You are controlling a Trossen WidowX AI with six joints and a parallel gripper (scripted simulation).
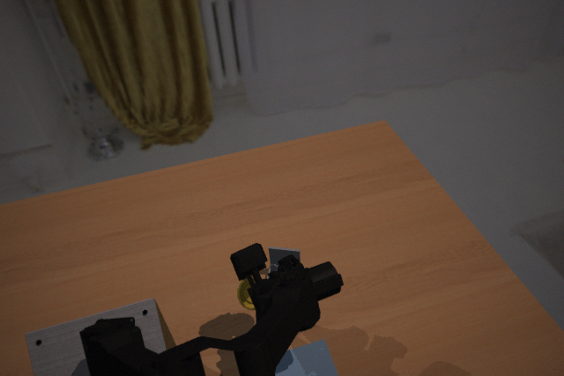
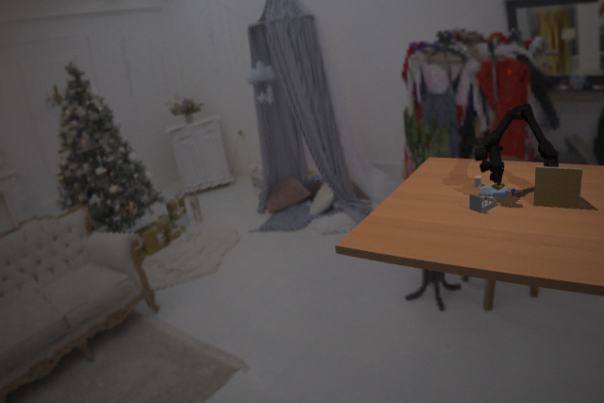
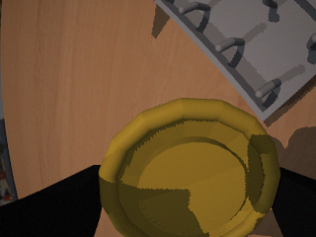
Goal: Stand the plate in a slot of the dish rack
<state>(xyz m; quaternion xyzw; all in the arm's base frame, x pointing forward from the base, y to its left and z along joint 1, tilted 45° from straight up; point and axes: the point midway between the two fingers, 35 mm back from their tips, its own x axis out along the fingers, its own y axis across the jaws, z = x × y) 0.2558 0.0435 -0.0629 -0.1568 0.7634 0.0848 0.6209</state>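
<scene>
The grey dish rack is 6 cm ahead of my gripper tip, 5 cm to the left of it and 7 cm below it. Also, from my gripper tip: yellow plate: 1 cm above; light blue mat: 7 cm ahead, 16 cm to the right, 9 cm below; blue spoon: 3 cm behind, 18 cm to the right, 9 cm below.
</scene>
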